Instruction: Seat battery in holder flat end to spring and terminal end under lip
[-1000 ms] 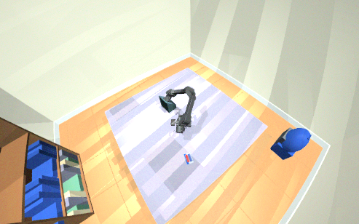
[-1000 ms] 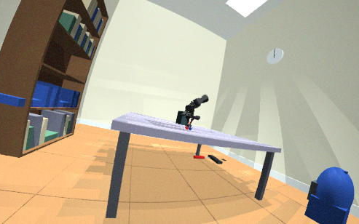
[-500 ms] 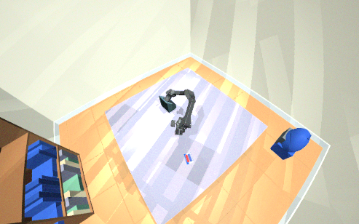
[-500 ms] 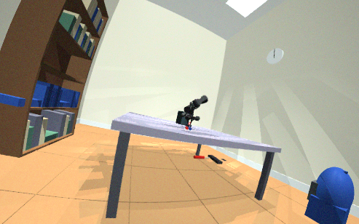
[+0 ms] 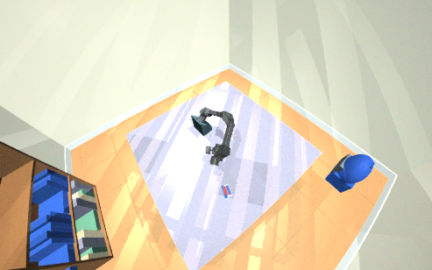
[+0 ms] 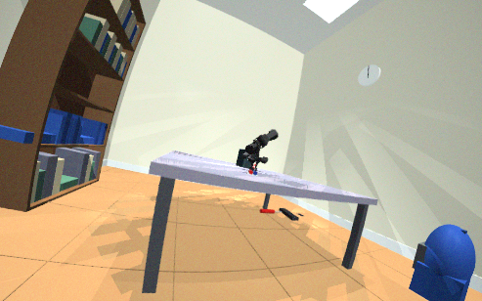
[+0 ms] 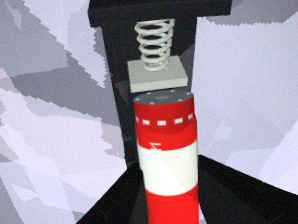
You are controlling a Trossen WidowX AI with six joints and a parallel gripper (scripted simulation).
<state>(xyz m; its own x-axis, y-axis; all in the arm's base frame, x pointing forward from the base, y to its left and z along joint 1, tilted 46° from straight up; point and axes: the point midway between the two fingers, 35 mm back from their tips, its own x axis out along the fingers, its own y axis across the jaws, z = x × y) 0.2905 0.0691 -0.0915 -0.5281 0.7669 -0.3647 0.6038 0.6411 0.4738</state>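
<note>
Right now my gripper tip is 1 cm below the battery.
</note>
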